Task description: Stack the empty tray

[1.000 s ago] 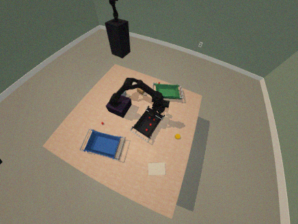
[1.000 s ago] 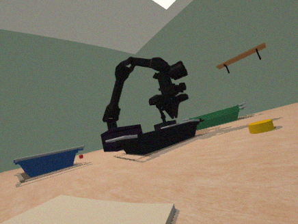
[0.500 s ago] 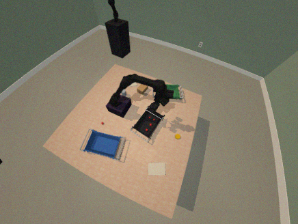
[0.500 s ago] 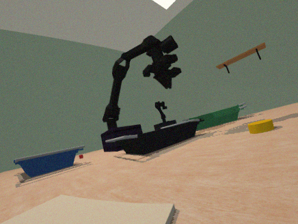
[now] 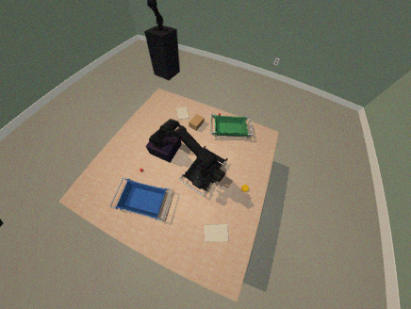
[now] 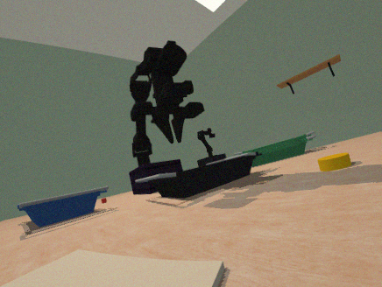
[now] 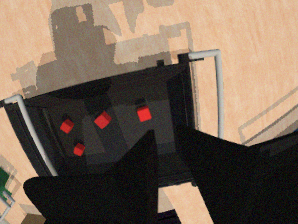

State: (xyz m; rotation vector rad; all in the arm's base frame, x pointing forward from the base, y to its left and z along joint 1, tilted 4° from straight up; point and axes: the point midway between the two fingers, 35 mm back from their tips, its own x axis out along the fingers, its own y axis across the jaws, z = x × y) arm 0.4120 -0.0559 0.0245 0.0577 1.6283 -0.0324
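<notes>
Now: gripper tip 29 cm past the blue tray, 30 cm to the left of it and 9 cm above it. Round my gripper tip: yellow disc: 28 cm ahead, 12 cm to the left, 12 cm below; tan box: 32 cm behind, 44 cm to the left, 10 cm below.
</notes>
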